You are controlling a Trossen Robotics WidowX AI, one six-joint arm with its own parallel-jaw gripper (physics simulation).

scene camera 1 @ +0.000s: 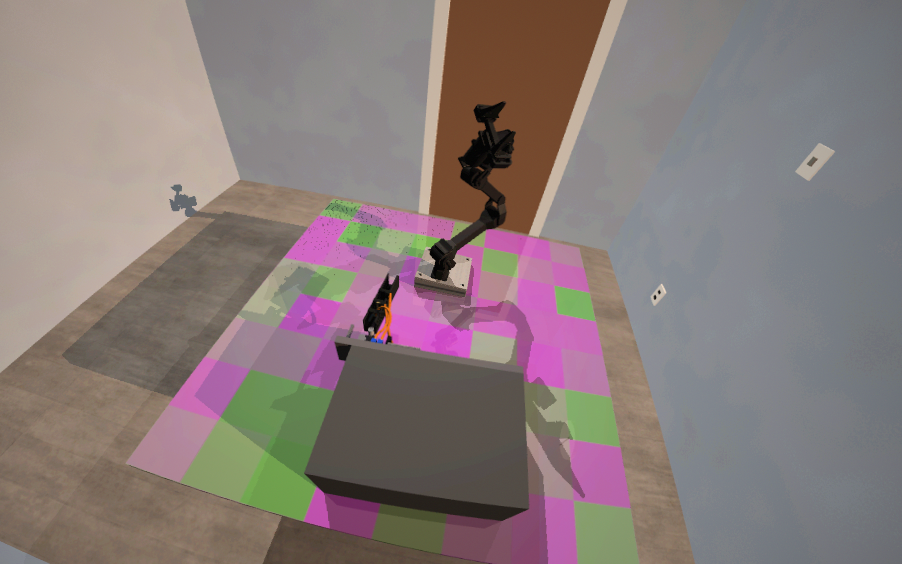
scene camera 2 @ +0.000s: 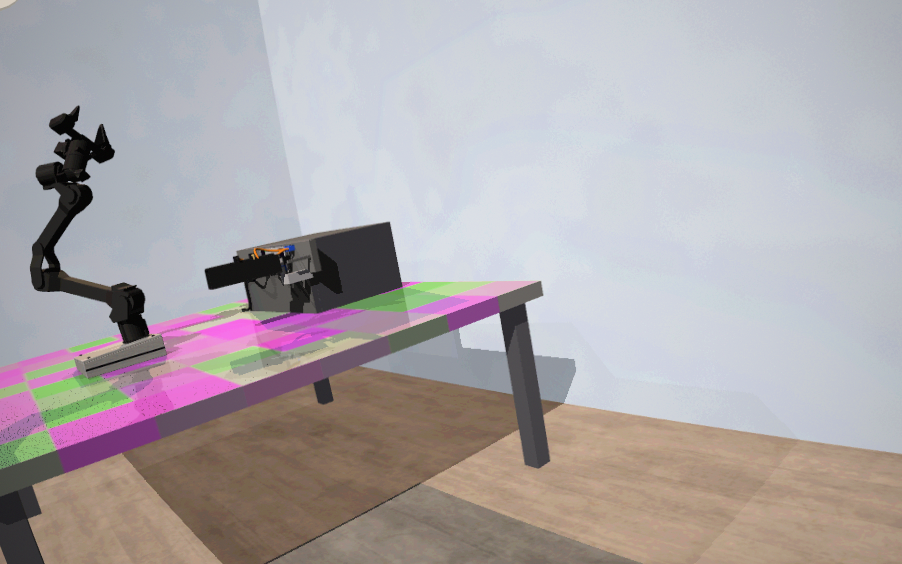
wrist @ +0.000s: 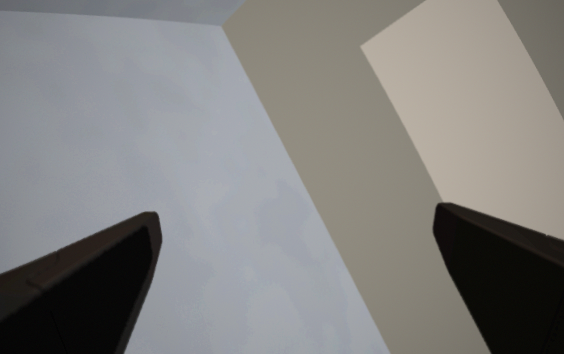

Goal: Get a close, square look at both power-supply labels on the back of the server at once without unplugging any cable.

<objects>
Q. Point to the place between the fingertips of my gripper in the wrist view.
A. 298,222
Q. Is my gripper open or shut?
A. Open.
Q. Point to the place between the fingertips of my gripper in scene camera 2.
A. At 89,115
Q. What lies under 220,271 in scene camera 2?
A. A bracket.
</objects>
